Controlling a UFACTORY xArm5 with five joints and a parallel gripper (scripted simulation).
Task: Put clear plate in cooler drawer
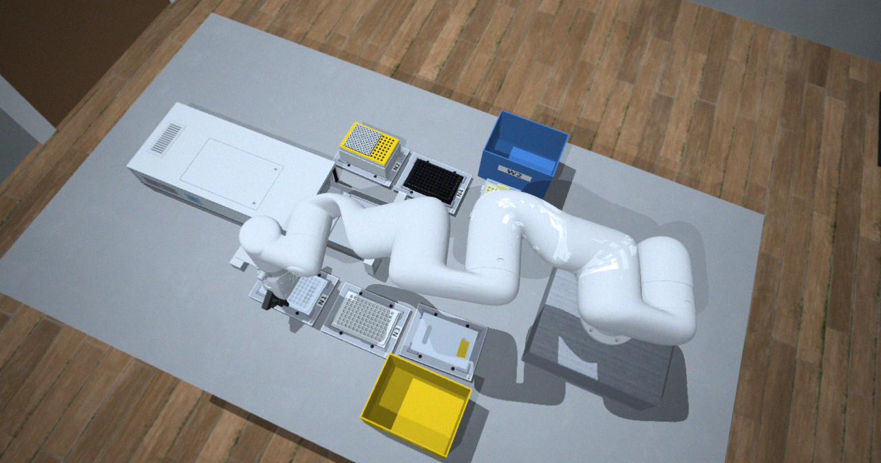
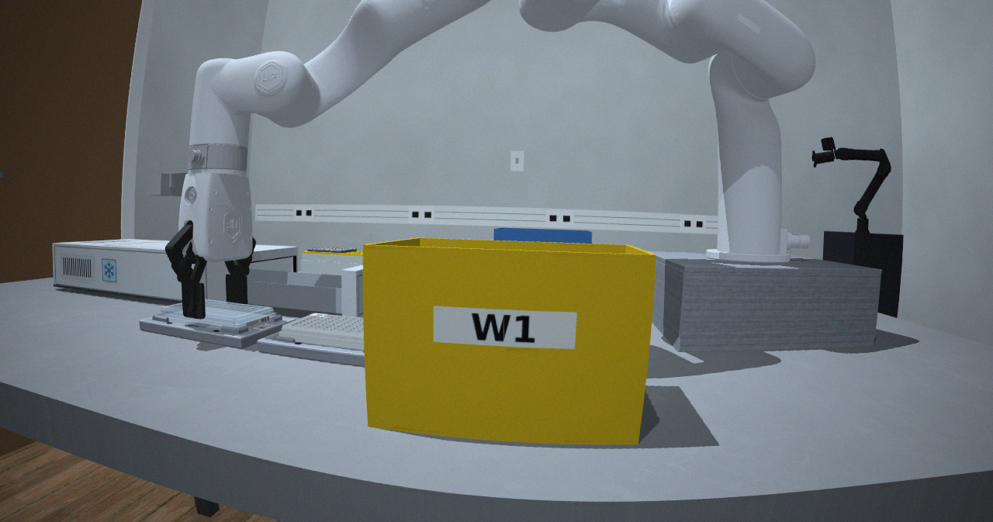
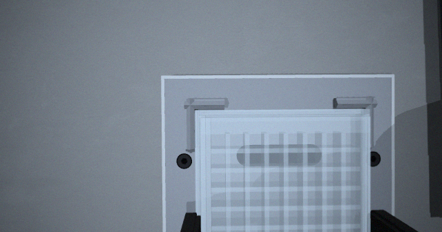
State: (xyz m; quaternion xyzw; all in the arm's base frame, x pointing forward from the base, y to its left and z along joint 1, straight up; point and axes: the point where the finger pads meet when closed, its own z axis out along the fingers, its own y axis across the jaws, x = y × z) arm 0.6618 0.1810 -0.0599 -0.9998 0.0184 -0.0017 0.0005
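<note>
Right now the nest N1 is 3 cm below my hand. Also, from my hand: clear plate 1 cm below; drawer 2 cm behind, 19 cm to the right, 1 cm above; white well plate 18 cm behind, 1 cm below.
</note>
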